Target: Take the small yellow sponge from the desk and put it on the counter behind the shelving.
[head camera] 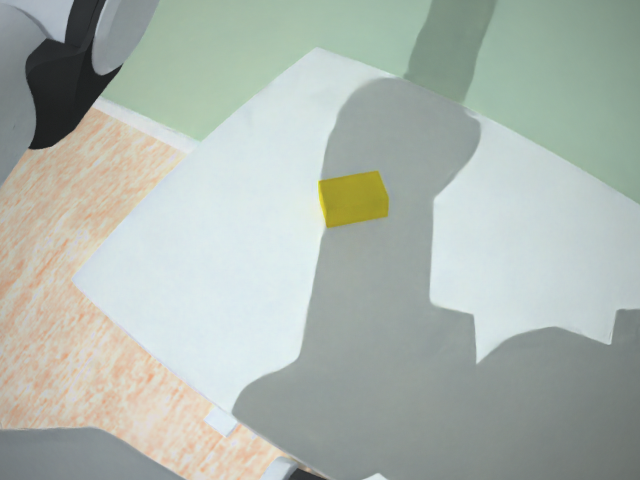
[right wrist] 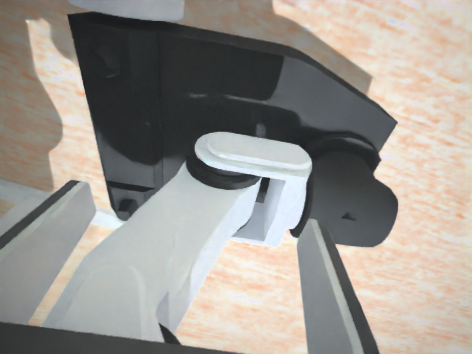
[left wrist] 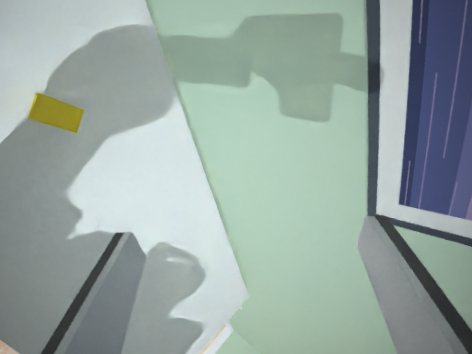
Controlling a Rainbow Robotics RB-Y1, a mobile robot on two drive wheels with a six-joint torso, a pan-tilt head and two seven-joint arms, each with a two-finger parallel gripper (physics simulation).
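Frame: origin at the robot's base, x left, y up, z ahead, level; metres.
Seen in the pictures: left gripper, fingertip midpoint: (left wrist: 246, 238); right gripper, fingertip midpoint: (right wrist: 200, 214).
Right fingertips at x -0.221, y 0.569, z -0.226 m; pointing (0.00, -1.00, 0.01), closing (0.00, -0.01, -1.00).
A point is followed by its place in that frame.
The small yellow sponge (head camera: 353, 198) {x 0.245, y 0.766, z 0.415 m} (left wrist: 56, 113) {x 0.255, y 0.766, z 0.429 m} lies flat on the white desk (head camera: 206, 248) {x 0.435, y 0.721, z 0.264 m} (left wrist: 150, 175) {x -0.045, y 0.721, z 0.538 m}, partly in the shadow that falls across the desk top. In the left wrist view it is at the upper left, well away from the fingers. My left gripper (left wrist: 246, 238) {x 0.221, y 1.415, z 0.371 m} is open and empty, above the level of the desk; its fingers do not show in the head view. My right gripper (right wrist: 200, 214) {x -0.221, y 0.569, z -0.226 m} is open and empty, above the robot's own base and the floor. The counter and the shelving do not show in these views.
A green wall (head camera: 206, 67) {x 0.941, y 0.483, z 0.944 m} (left wrist: 280, 175) {x -0.161, y 1.062, z 0.770 m} stands along the desk's far edge. A picture with a white and dark frame (left wrist: 392, 125) {x 0.027, y 1.367, z 0.776 m} hangs on it. Part of my left arm (head camera: 56, 87) {x 0.222, y 1.339, z -0.005 m} is at the upper left of the head view. Wood-patterned floor (head camera: 51, 310) {x 1.242, y 0.001, z 0.160 m} (right wrist: 425, 280) {x 0.574, y 0.001, z -1.173 m} lies beside the desk.
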